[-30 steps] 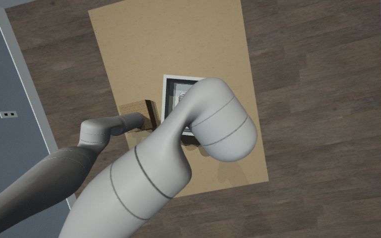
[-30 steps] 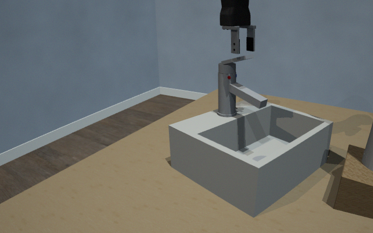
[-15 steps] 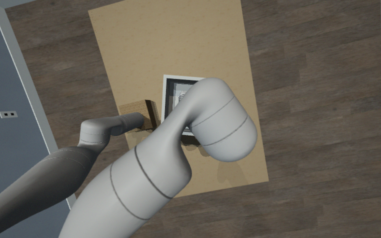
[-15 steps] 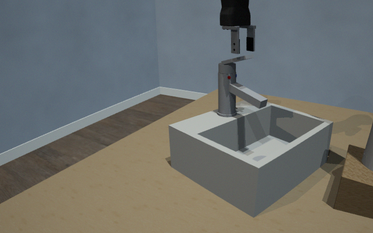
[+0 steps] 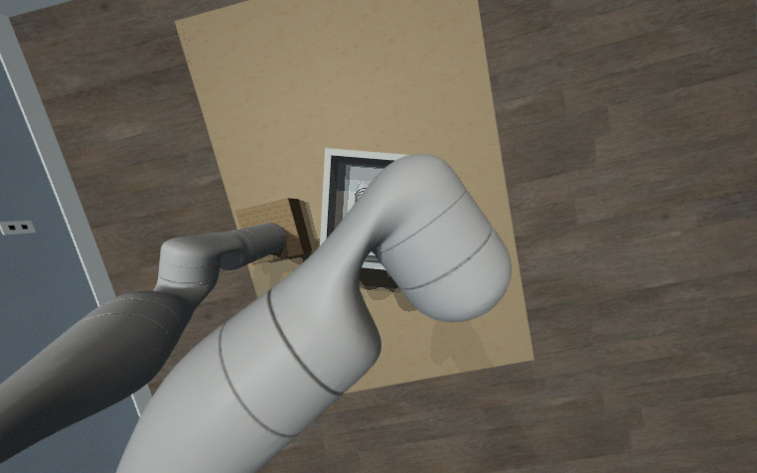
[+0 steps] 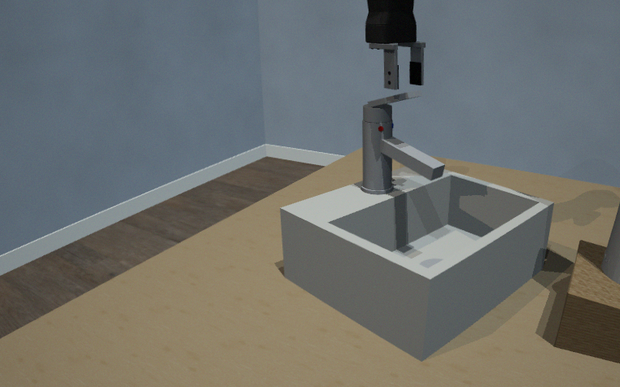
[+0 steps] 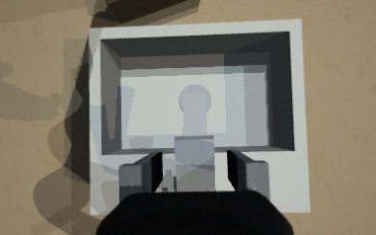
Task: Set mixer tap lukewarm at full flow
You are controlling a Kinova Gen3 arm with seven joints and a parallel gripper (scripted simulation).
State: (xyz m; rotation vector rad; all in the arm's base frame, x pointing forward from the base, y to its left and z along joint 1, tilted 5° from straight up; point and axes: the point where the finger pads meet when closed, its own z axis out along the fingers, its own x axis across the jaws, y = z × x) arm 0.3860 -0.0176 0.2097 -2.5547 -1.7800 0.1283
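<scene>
The flat lever lies 4 cm below my hand, 2 cm ahead of it and 1 cm to the right of it. Round my hand: grey square sink: 28 cm below, 6 cm behind, 2 cm to the left; then grey mixer tap: 9 cm below, 4 cm ahead, 1 cm to the right.
</scene>
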